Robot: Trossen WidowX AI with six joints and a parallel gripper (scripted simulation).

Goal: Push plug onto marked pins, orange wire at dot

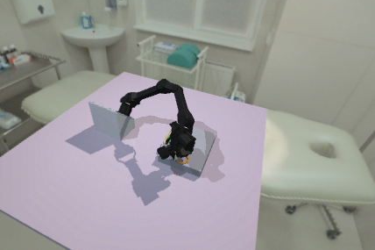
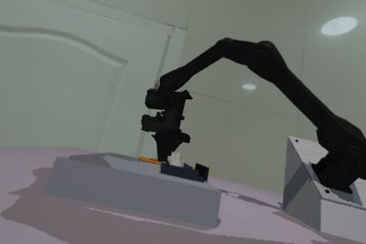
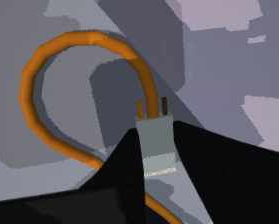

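The green band is 10 cm to the left of my gripper tip, 10 cm behind it and 2 cm above it. Also, from my gripper tip: grey printed holder (13 cm to the left, 6 cm ahead, 3 cm below).
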